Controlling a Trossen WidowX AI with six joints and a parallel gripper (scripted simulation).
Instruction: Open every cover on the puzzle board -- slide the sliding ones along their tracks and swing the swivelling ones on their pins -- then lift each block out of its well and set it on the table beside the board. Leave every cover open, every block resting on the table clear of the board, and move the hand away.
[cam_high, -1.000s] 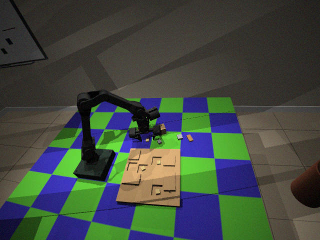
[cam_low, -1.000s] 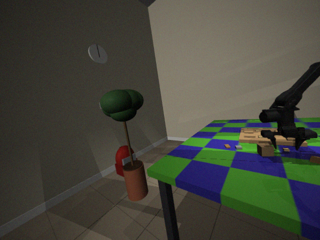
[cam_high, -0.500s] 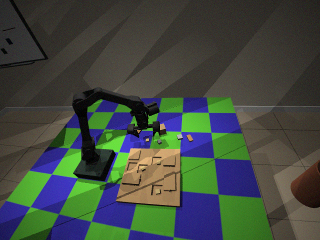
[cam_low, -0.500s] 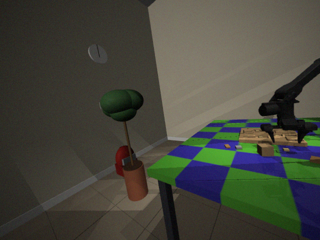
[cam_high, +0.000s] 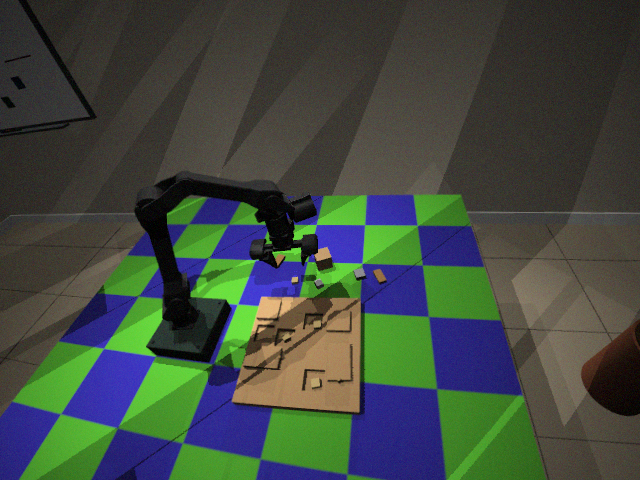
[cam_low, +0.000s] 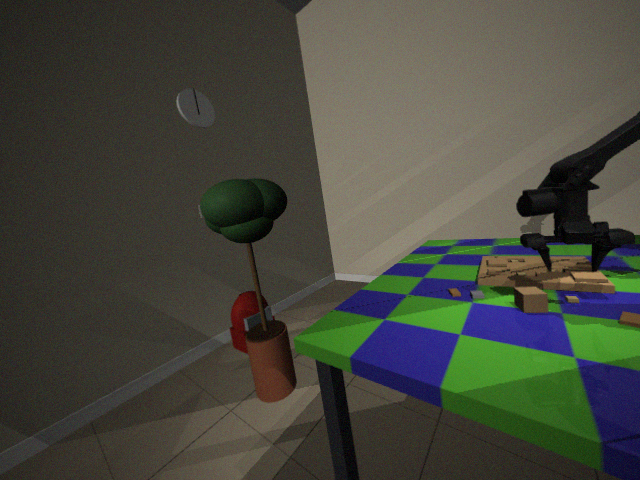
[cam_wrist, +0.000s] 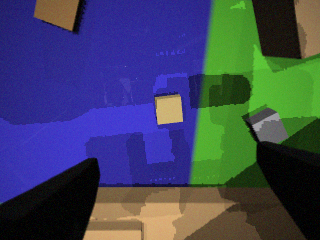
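The tan puzzle board is 20 cm to the right of my gripper tip, 6 cm below it and 4 cm ahead of it. Round my gripper tip: brown cube: 9 cm ahead, 7 cm to the left, 6 cm below; then orange block: 27 cm ahead, 8 cm below.
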